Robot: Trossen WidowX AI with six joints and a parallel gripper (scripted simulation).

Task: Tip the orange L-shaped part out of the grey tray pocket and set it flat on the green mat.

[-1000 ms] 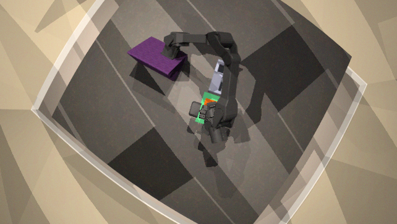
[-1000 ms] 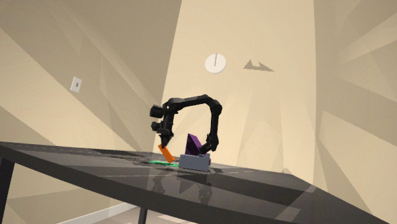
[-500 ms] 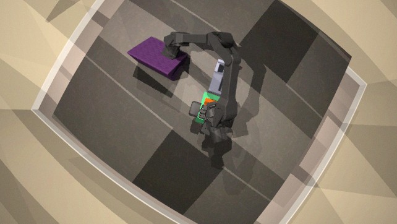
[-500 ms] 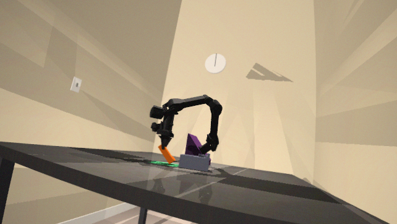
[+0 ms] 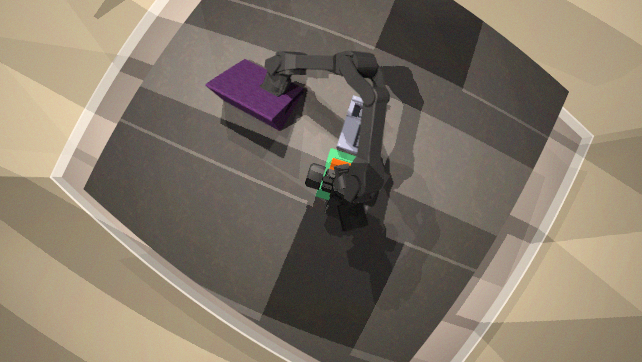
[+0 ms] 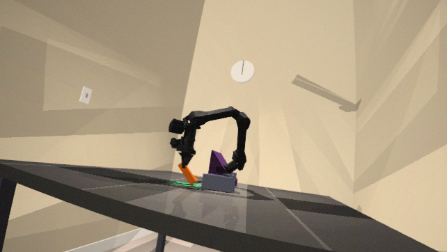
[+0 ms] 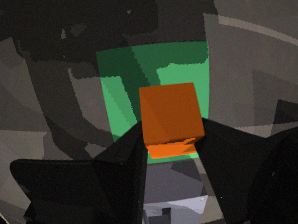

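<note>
The orange L-shaped part lies 30 mm below my gripper tip, 20 mm to the left of it and 20 mm behind it. From my gripper tip the other things lie so: green mat 90 mm below, 20 mm to the left.
</note>
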